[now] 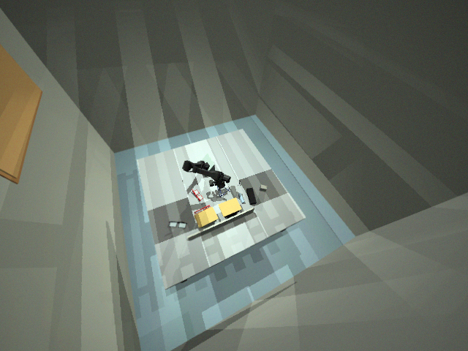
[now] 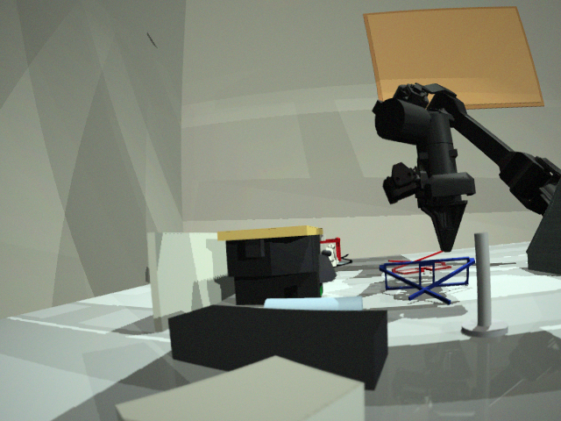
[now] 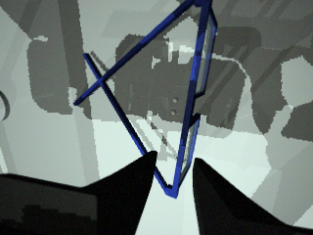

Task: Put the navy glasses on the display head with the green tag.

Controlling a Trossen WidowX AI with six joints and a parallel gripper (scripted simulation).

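My gripper tip is 60 mm short of the grey stand post, 200 mm to the right of it and 30 mm above it. Also, from my gripper tip: light blue cylinder 200 mm ahead, 120 mm to the left, 40 mm below; dark block 240 mm ahead, 210 mm to the left, 40 mm below; white board 330 mm ahead, 160 mm to the right.
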